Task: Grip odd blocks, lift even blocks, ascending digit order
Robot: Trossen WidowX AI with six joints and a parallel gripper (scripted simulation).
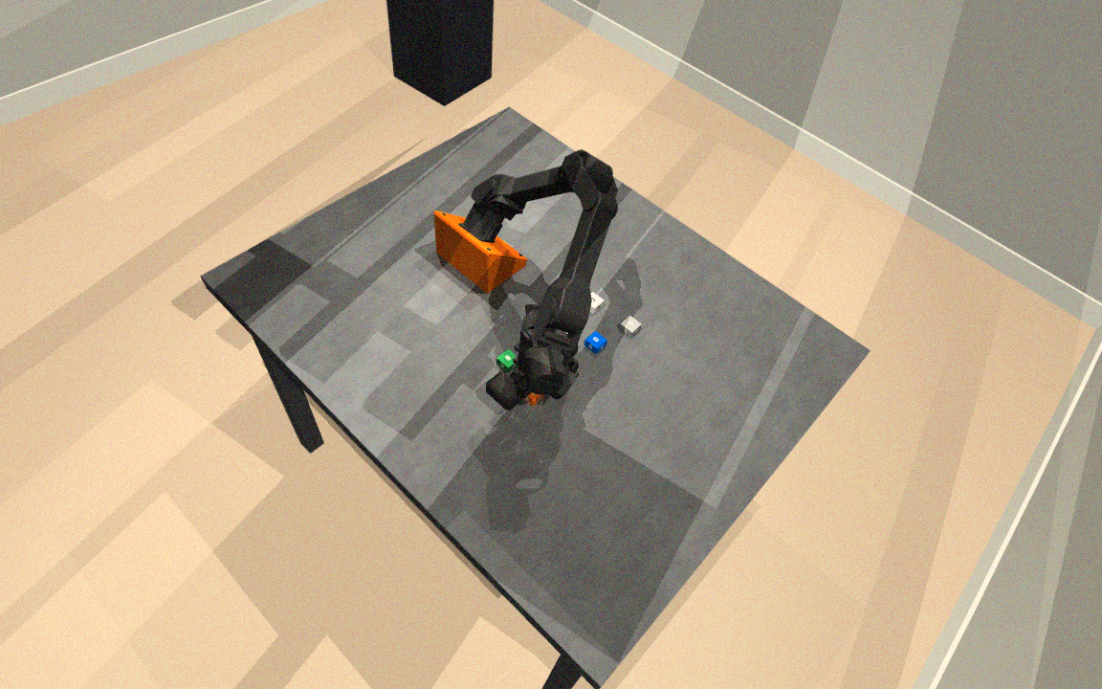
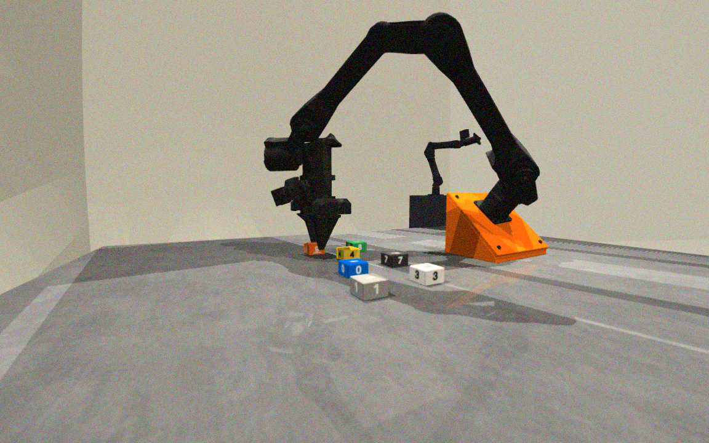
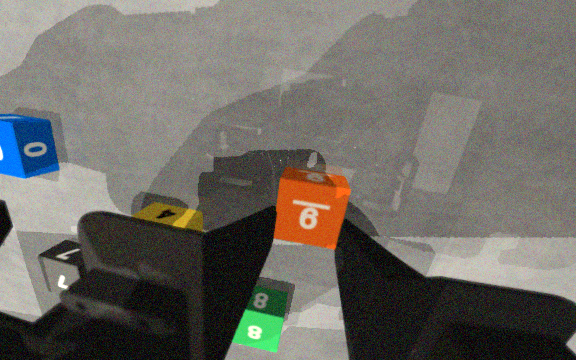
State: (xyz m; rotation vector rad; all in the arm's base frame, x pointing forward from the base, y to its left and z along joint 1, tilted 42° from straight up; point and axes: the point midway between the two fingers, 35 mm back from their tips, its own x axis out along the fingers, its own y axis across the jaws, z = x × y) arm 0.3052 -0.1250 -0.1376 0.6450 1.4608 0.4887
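Right now my gripper tip is 10 mm short of the orange block. The rest, counted from my gripper tip: black 7 block (160 mm to the left, 60 mm behind); green block (80 mm behind, 20 mm to the left); yellow 4 block (80 mm to the left, 20 mm behind).
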